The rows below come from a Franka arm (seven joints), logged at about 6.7 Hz.
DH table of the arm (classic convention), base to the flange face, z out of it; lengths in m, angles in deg. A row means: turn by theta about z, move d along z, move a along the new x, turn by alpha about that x. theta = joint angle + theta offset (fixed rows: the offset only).
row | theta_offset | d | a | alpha
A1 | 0 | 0.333 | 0 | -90
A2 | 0 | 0 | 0 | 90
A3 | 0 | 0.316 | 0.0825 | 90
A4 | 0 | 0 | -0.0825 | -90
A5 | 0 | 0.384 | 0 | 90
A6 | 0 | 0 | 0.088 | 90
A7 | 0 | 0.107 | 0 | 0
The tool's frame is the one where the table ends.
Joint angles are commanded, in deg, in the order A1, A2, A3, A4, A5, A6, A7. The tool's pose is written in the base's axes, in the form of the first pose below.
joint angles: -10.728, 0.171, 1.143, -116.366, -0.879, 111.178, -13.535
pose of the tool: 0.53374, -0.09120, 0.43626; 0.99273, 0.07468, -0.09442; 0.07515, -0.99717, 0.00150; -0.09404, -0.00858, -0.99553
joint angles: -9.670, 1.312, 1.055, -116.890, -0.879, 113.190, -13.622
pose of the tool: 0.53913, -0.08271, 0.42399; 0.99168, 0.09357, -0.08837; 0.09390, -0.99558, -0.00045; -0.08803, -0.00785, -0.99609
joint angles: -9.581, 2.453, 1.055, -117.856, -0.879, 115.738, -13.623
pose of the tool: 0.54209, -0.08224, 0.40895; 0.99213, 0.09577, -0.08069; 0.09600, -0.99538, -0.00108; -0.08042, -0.00667, -0.99674
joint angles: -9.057, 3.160, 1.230, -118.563, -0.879, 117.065, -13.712
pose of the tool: 0.54359, -0.07567, 0.39845; 0.99057, 0.10972, -0.08208; 0.10999, -0.99393, -0.00131; -0.08173, -0.00773, -0.99662
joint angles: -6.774, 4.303, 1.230, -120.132, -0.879, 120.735, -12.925
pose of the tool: 0.54760, -0.05399, 0.38038; 0.98848, 0.13653, -0.06528; 0.13648, -0.99063, -0.00529; -0.06539, -0.00368, -0.99785
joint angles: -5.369, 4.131, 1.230, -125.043, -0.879, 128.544, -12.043
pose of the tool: 0.54022, -0.03960, 0.35568; 0.98906, 0.14704, -0.01165; 0.14693, -0.98910, -0.00964; -0.01294, 0.00782, -0.99989
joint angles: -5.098, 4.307, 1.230, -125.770, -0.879, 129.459, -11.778
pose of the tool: 0.53852, -0.03688, 0.34988; 0.98902, 0.14732, -0.01138; 0.14722, -0.98906, -0.00949; -0.01265, 0.00771, -0.99989
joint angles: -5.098, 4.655, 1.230, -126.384, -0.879, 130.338, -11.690
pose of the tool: 0.53711, -0.03675, 0.34331; 0.98920, 0.14598, -0.01280; 0.14587, -0.98926, -0.00911; -0.01399, 0.00714, -0.99988
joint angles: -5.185, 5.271, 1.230, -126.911, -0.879, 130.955, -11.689
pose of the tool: 0.53551, -0.03743, 0.33452; 0.98924, 0.14464, -0.02195; 0.14449, -0.98947, -0.00812; -0.02289, 0.00486, -0.99973
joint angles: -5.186, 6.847, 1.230, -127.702, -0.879, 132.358, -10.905
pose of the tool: 0.53367, -0.03725, 0.31605; 0.99058, 0.13137, -0.03866; 0.13123, -0.99133, -0.00612; -0.03913, 0.00099, -0.99923
